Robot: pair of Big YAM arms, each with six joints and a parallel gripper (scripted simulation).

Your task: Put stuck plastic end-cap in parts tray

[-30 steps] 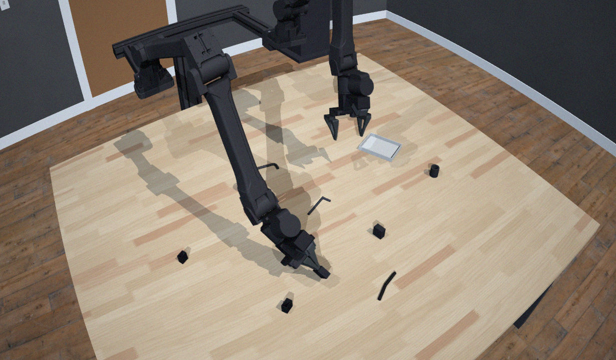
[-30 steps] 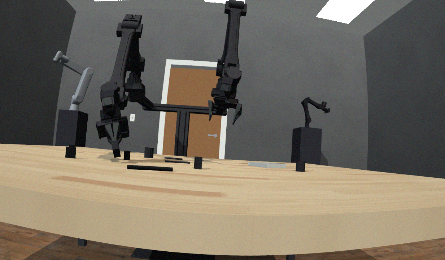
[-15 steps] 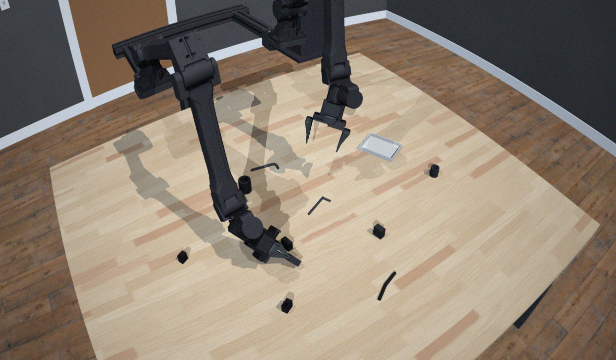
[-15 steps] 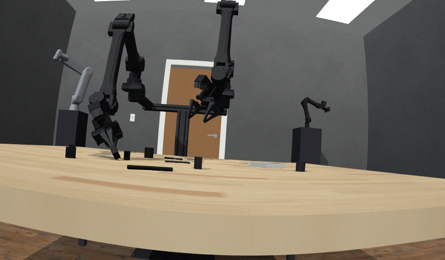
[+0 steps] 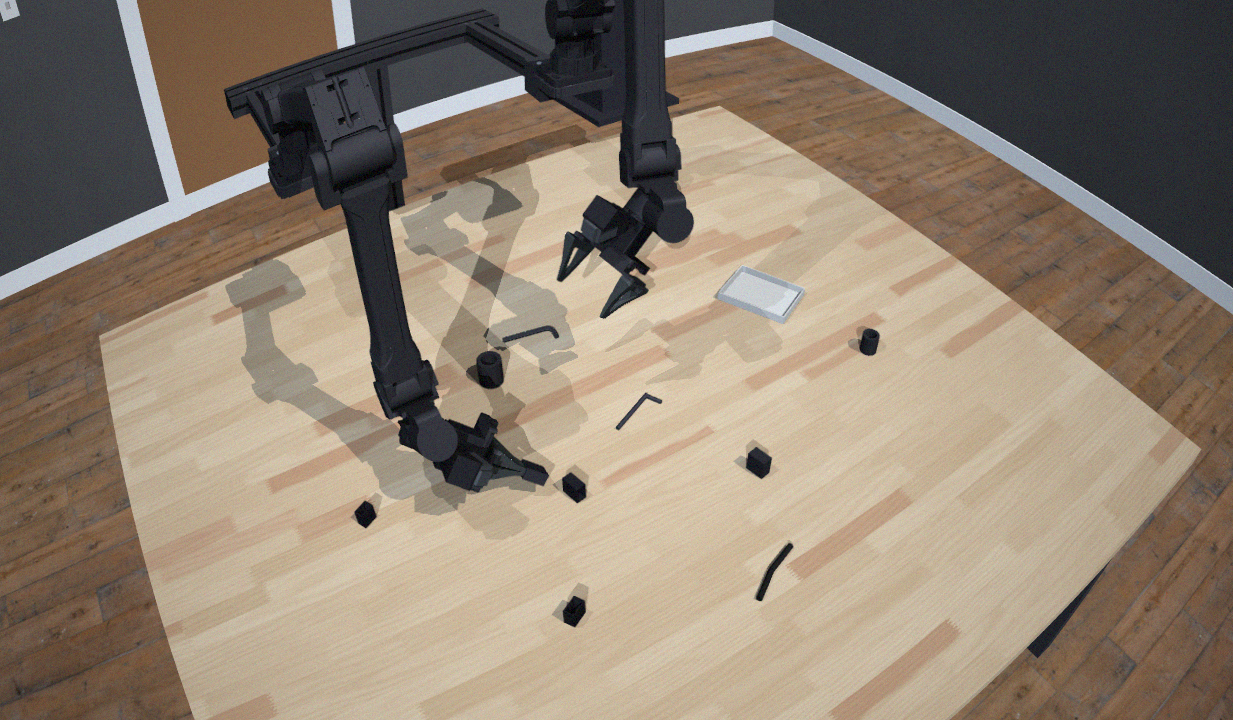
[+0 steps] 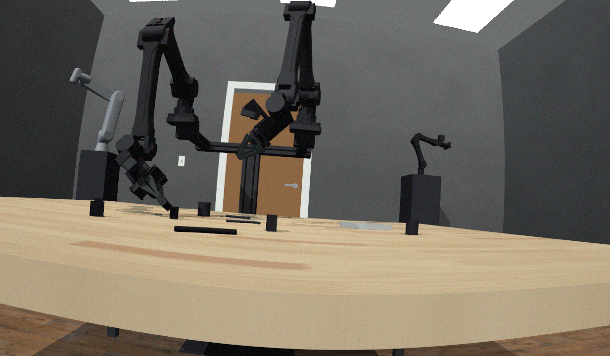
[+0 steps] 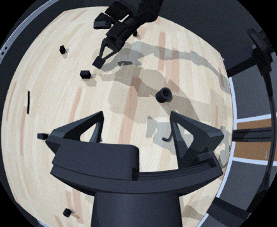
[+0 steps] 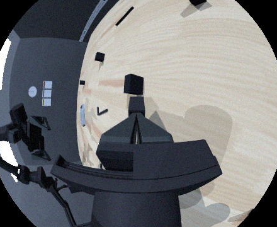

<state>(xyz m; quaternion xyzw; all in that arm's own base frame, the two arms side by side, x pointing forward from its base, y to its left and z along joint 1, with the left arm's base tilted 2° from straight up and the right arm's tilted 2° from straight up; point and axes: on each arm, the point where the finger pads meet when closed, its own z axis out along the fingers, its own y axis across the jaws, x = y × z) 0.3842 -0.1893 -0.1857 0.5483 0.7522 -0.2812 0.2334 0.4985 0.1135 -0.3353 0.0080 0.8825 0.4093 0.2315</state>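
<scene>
My right gripper is now right at the small black end-cap. From my right hand the other things lie so: cylinder: 660 mm to the left, 80 mm ahead, 30 mm below; then hex key: 240 mm to the left, 40 mm below, 40 mm behind; then parts tray: 600 mm to the left, 150 mm behind, 40 mm below.
Right now the parts tray is 410 mm to the left of my left hand, 190 mm below it and 20 mm behind it. Round my left hand: cylinder 470 mm to the left, 210 mm ahead, 180 mm below; hex key 190 mm below, 90 mm ahead, 50 mm to the left; small black end-cap 190 mm to the right, 160 mm below, 130 mm ahead.
</scene>
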